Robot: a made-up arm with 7 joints.
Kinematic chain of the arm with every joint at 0, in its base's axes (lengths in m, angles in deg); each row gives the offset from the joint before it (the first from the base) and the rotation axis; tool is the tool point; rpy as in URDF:
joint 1: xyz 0 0 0.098 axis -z
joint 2: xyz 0 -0.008 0.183 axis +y
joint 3: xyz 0 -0.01 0.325 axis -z
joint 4: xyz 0 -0.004 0.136 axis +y
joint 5: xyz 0 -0.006 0.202 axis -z
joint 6: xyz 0 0 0.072 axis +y
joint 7: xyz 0 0 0.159 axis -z
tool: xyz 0 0 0 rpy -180 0 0
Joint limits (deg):
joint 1: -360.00..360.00
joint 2: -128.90..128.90
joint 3: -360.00..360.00
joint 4: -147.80..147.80
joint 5: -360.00..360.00
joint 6: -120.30..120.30
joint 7: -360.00..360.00
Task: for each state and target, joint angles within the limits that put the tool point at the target. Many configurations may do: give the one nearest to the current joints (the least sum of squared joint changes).
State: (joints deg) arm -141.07 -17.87 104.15 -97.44 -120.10 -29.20 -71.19
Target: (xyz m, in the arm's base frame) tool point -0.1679 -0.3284 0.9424
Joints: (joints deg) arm -133.77 -13.07 105.62 -65.31 -124.82 -26.45 -71.19
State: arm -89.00 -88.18 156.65 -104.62 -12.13 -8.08 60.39
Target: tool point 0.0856 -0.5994 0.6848
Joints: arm -105.01 -89.45 168.26 -71.97 -12.24 3.91 60.39
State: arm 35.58 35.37 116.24 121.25 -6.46 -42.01 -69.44
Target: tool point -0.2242 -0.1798 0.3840
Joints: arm 64.49 41.66 91.59 147.80 -2.93 -14.78 -69.44
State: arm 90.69 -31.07 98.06 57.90 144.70 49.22 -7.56
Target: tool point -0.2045 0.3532 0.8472
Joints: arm 104.05 -9.70 104.95 82.58 134.30 71.90 -7.56
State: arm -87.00 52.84 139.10 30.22 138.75 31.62 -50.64
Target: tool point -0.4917 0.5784 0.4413
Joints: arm -116.18 70.84 139.72 -14.72 144.20 69.98 -50.64
